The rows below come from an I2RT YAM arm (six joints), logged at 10 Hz.
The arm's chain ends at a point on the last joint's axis. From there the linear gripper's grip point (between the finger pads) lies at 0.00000 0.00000 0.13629 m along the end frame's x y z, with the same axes.
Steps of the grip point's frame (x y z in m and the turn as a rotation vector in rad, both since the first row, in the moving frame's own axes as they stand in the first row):
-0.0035 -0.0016 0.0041 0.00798 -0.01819 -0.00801
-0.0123 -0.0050 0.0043 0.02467 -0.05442 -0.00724
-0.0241 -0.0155 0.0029 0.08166 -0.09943 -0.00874
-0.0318 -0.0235 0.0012 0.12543 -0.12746 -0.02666
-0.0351 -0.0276 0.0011 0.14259 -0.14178 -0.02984
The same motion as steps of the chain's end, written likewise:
-0.0010 -0.0005 0.0041 0.00798 -0.01819 -0.00801
-0.0049 -0.0017 0.0045 0.02467 -0.05442 -0.00724
-0.0105 -0.0045 0.0040 0.08166 -0.09943 -0.00874
-0.0143 -0.0067 0.0034 0.12543 -0.12746 -0.02666
-0.0156 -0.0086 0.0038 0.14259 -0.14178 -0.02984

